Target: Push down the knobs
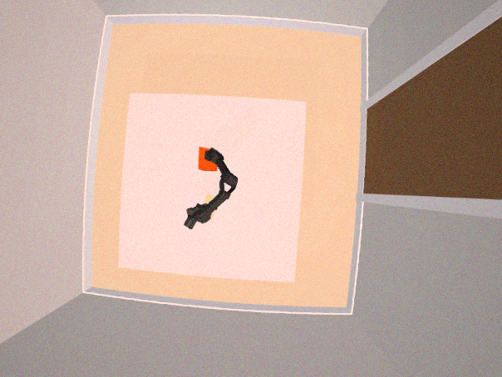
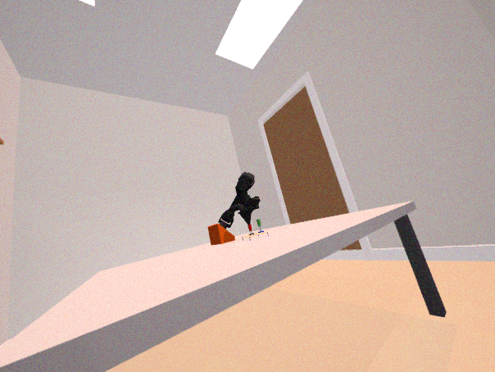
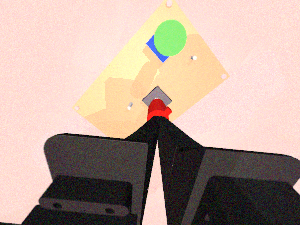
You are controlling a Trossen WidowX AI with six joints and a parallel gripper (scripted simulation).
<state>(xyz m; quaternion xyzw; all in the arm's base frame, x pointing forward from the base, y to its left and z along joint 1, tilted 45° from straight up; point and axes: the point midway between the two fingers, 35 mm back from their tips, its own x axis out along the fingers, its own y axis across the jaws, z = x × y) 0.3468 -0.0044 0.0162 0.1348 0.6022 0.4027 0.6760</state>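
Now: the green knob 5 cm ahead of my gripper tip, 2 cm to the left of it and 1 cm below it. The rest, counted from my gripper tip: red knob (1 cm below).
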